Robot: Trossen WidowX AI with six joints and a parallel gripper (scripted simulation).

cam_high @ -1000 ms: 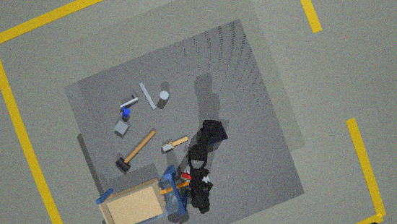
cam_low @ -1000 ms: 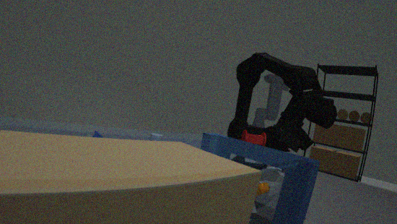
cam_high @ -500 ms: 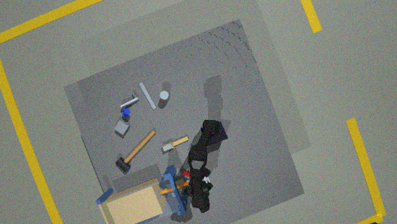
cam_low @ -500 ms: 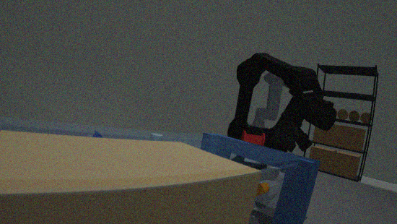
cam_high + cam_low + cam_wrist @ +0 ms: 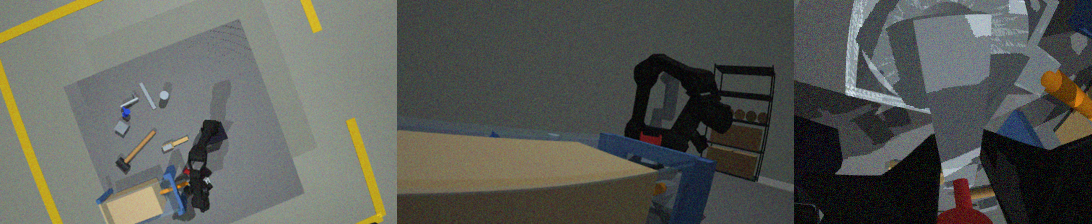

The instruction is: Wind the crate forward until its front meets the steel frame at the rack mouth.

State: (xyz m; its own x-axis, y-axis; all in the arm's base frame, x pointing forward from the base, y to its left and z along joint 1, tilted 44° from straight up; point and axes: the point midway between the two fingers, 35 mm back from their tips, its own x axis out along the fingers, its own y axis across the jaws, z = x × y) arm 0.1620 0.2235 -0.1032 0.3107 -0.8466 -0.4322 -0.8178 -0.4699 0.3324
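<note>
The red knob is 5 cm above my gripper tip, 3 cm to the right of it and 2 cm ahead of it. The rest, counted from my gripper tip: blue steel frame (12 cm ahead, 8 cm to the left, 1 cm above); winch handle (2 cm above); winch (6 cm below, 5 cm behind, 4 cm to the left).
</note>
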